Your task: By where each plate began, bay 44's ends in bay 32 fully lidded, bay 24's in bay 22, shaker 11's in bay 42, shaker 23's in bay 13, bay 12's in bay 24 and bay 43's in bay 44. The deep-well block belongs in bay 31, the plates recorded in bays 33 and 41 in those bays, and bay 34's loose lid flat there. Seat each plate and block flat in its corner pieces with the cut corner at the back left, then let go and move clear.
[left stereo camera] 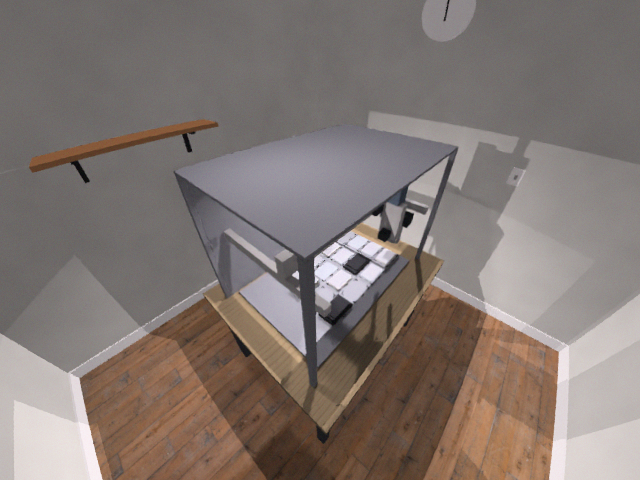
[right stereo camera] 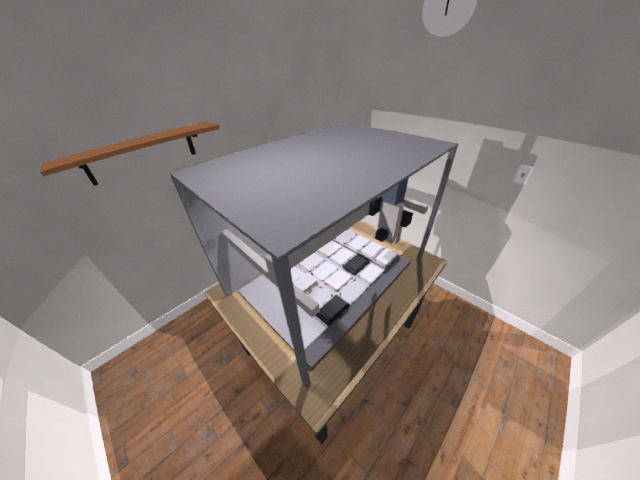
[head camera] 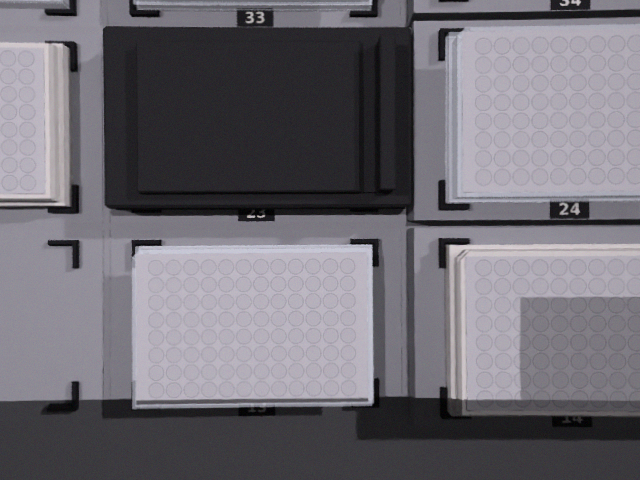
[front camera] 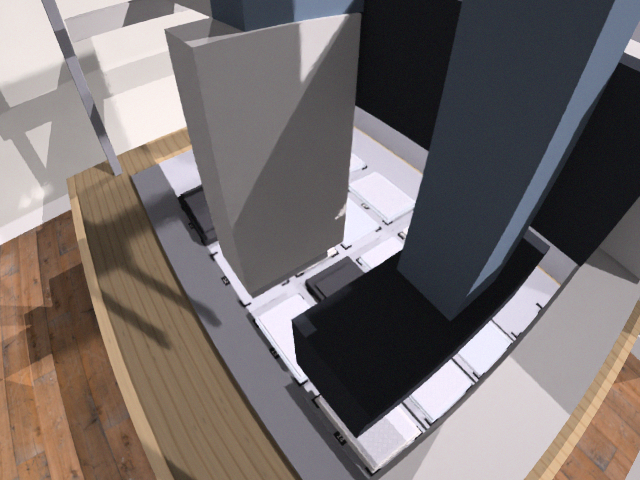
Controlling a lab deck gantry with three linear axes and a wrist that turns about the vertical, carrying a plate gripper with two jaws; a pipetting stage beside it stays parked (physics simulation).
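Frame: origin at the robot's base, x right, y back, z down, level; metres.
Seen in the pictures: robot's base, origin of the base link: (left stereo camera: 334,323) (right stereo camera: 331,323) (front camera: 182,207).
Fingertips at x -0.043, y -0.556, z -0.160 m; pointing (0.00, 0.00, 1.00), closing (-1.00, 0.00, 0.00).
Note:
Offsets run from my fingertips to a thing's top centre. "spot": to the spot under its first point.
My gripper's black body (front camera: 382,330) hangs over the front right bays in the front view; its jaws are hidden, so their state cannot be told. In the head view a clear-edged plate {dx +0.000, dy +0.164, dz +0.146 m} (head camera: 253,325) (front camera: 289,330) sits in bay 13's corner pieces, its cut corner at the back left. Shaker 23 {dx -0.108, dy +0.160, dz +0.129 m} (head camera: 248,118) (front camera: 336,279) is black and bears no plate. Bay 24 holds a clear-edged plate {dx -0.107, dy +0.000, dz +0.131 m} (head camera: 547,113) (front camera: 439,390). Bay 14 holds a cream plate {dx +0.000, dy +0.000, dz +0.131 m} (head camera: 491,330) (front camera: 387,439). A cream plate {spot: dx -0.105, dy +0.280, dz +0.146 m} (head camera: 23,124) stands in bay 22. Bay 12 is empty.
A large grey slab (front camera: 279,155) hides much of the left and middle bays in the front view. Black shaker 11 {dx -0.001, dy +0.496, dz +0.129 m} (front camera: 199,214) (left stereo camera: 336,310) (right stereo camera: 333,310) stands at the front left. Flat plates or lids {dx -0.321, dy +0.328, dz +0.146 m} (front camera: 382,196) {dx -0.214, dy +0.000, dz +0.138 m} (front camera: 483,348) lie farther back and right.

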